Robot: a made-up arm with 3 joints. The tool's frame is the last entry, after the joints. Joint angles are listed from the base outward. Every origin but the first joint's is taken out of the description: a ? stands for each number. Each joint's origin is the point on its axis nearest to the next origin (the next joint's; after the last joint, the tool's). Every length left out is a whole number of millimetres.
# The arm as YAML. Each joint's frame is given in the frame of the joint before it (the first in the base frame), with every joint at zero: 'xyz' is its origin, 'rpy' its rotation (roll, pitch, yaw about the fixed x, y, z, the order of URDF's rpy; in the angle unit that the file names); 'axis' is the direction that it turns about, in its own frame. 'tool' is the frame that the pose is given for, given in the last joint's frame.
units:
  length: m
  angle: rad
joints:
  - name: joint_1
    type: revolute
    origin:
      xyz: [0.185, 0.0, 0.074]
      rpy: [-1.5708, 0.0, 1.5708]
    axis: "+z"
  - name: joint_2
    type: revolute
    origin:
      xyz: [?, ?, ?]
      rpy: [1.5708, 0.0, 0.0]
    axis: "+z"
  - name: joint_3
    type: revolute
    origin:
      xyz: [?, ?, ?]
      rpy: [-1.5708, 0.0, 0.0]
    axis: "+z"
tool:
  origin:
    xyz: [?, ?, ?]
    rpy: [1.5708, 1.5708, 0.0]
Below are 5 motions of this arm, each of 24 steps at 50 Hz.
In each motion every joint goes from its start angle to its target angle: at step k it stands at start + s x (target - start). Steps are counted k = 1, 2, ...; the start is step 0. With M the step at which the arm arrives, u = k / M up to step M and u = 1 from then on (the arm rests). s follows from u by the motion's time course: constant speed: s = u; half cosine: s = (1 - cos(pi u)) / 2; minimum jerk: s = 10 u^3 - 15 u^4 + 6 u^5.
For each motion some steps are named. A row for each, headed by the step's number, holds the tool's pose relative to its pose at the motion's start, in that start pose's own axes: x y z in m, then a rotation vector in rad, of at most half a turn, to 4 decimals.
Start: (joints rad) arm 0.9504 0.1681 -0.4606
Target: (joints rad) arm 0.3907 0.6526 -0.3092
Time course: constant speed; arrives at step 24
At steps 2, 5, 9, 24:
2: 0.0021 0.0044 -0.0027 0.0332 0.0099 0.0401
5: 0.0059 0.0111 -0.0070 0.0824 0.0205 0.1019
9: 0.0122 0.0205 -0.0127 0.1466 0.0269 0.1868
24: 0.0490 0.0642 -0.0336 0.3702 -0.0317 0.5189

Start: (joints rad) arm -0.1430 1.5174 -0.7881
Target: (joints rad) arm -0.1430 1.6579 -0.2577
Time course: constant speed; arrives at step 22
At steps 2, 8, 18, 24:
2: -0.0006 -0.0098 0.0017 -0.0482 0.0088 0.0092
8: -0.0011 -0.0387 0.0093 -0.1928 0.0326 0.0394
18: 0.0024 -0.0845 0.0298 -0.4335 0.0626 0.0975
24: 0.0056 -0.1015 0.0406 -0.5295 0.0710 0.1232

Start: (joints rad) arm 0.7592 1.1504 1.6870
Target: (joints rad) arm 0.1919 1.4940 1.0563
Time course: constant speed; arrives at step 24
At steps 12, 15, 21, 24:
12: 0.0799 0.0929 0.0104 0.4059 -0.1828 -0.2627
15: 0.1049 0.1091 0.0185 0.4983 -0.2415 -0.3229
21: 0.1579 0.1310 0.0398 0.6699 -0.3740 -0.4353
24: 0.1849 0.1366 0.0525 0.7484 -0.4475 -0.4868

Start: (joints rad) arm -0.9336 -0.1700 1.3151
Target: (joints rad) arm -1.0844 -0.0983 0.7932
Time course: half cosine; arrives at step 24
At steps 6, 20, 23, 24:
6: 0.0020 0.0185 0.0006 0.0982 -0.0090 0.0065
20: 0.0090 0.1127 0.0337 0.6262 -0.0502 0.0496
23: 0.0092 0.1194 0.0383 0.6683 -0.0530 0.0536
24: 0.0092 0.1199 0.0387 0.6711 -0.0532 0.0538

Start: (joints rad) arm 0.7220 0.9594 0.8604
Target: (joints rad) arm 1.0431 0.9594 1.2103
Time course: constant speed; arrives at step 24
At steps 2, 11, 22, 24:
2: -0.0043 -0.0112 0.0015 -0.0445 0.0140 0.0168
11: -0.0197 -0.0615 0.0137 -0.2447 0.0712 0.0976
22: -0.0289 -0.1203 0.0401 -0.4881 0.1271 0.2073
24: -0.0294 -0.1304 0.0461 -0.5322 0.1356 0.2285

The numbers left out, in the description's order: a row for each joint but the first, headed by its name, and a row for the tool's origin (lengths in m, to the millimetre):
joint_2: 0.025 0.092 0.0
joint_3: -0.069 0.115 0.0
tool: -0.009 0.181 0.0

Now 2 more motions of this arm.
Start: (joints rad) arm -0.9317 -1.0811 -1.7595
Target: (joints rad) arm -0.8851 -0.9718 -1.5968
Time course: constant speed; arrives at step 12
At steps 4, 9, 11, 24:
4: -0.0029 -0.0116 0.0060 -0.0618 0.0381 0.0075
9: -0.0060 -0.0261 0.0147 -0.1396 0.0852 0.0195
11: -0.0070 -0.0318 0.0186 -0.1710 0.1038 0.0250
24: -0.0074 -0.0346 0.0206 -0.1867 0.1131 0.0280

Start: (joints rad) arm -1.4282 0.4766 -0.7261
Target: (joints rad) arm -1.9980 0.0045 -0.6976
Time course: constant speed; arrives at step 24
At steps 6, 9, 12, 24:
6: 0.0210 0.0345 -0.0237 0.1232 -0.1213 -0.0502
9: 0.0318 0.0533 -0.0327 0.1874 -0.1772 -0.0791
12: 0.0427 0.0730 -0.0397 0.2532 -0.2297 -0.1104
24: 0.0848 0.1566 -0.0466 0.5305 -0.4031 -0.2578

